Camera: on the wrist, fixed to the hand. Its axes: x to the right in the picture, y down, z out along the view.
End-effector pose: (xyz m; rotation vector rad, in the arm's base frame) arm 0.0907 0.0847 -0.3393 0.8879 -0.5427 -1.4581
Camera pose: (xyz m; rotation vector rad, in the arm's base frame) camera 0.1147 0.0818 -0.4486 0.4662 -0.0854 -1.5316
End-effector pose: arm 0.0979 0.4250 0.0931 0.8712 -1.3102 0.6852
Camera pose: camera 0.2044 0.4572 0.1050 0.4341 -1.3684 0.2612
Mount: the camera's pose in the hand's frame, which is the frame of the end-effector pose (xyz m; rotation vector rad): 0.0262 -0.0707 -0.0827 -0.5605 0.0157 -0.0438
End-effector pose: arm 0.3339 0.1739 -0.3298 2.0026 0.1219 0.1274
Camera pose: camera 0.3458 0.2815 -0.3583 1.4394 0.1240 0.1323
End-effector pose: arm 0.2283 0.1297 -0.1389 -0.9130 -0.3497 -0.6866
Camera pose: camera 0.1993 0.0220 -0.1294 -1.4326 -0.1615 -0.8504
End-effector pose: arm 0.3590 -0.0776 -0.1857 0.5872 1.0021 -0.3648
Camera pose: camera 0.2778 -0.0832 -0.2625 0.0614 1.0755 -0.1051
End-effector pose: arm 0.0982 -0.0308 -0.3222 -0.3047 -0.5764 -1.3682
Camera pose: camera 0.0490 -0.1095 -0.3847 -0.7347 -0.1748 -1.5577
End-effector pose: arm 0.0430 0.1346 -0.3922 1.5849 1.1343 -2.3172
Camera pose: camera 0.0600 0.2452 -0.3924 1.3684 1.6459 -1.7742
